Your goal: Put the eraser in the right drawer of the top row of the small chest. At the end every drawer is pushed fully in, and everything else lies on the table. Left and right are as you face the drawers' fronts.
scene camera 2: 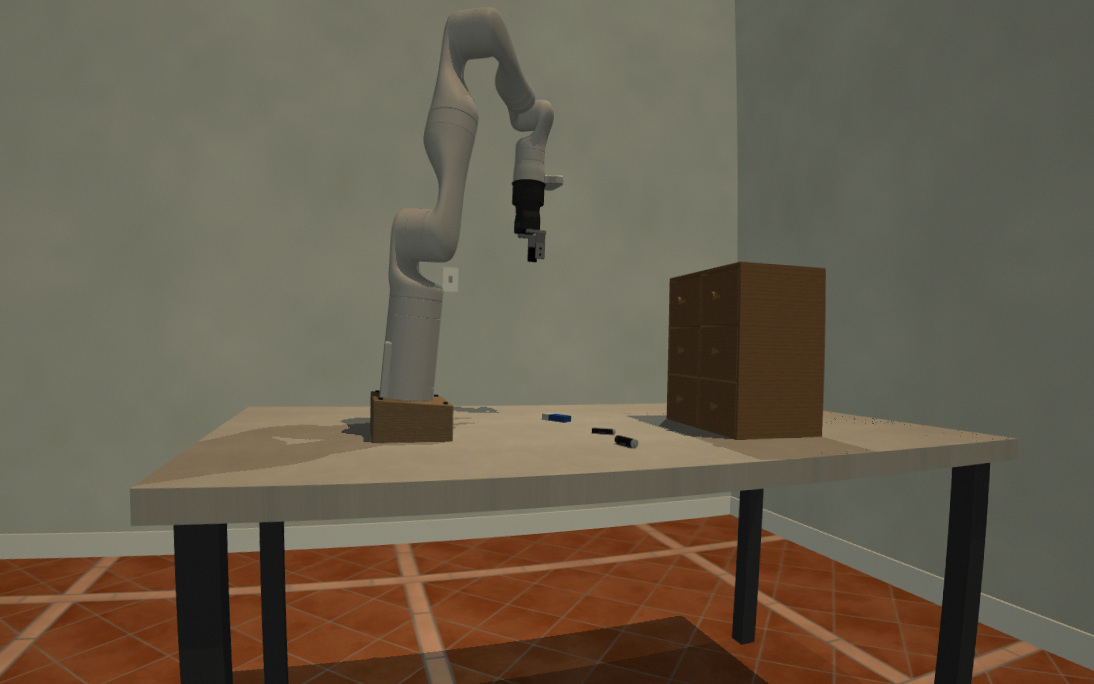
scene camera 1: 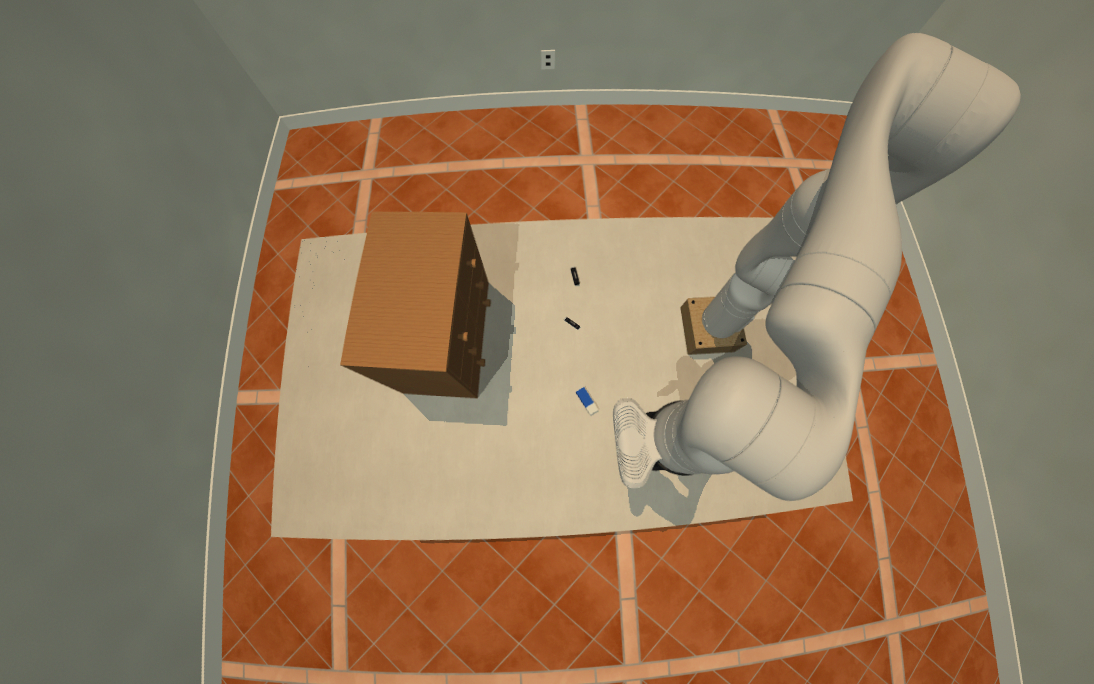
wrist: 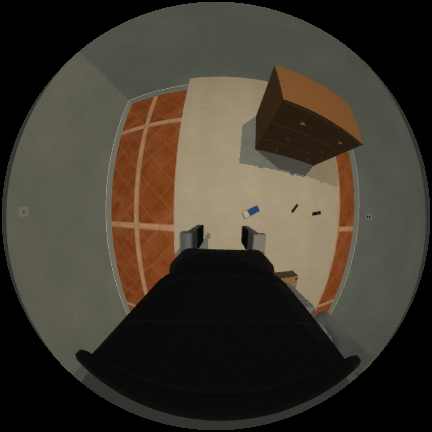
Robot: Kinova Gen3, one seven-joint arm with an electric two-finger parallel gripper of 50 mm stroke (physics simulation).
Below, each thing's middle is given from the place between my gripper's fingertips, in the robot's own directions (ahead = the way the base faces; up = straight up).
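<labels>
Small brown chest (scene camera 1: 399,329): some way below my hand, far ahead of it, far to the right of it.
</labels>
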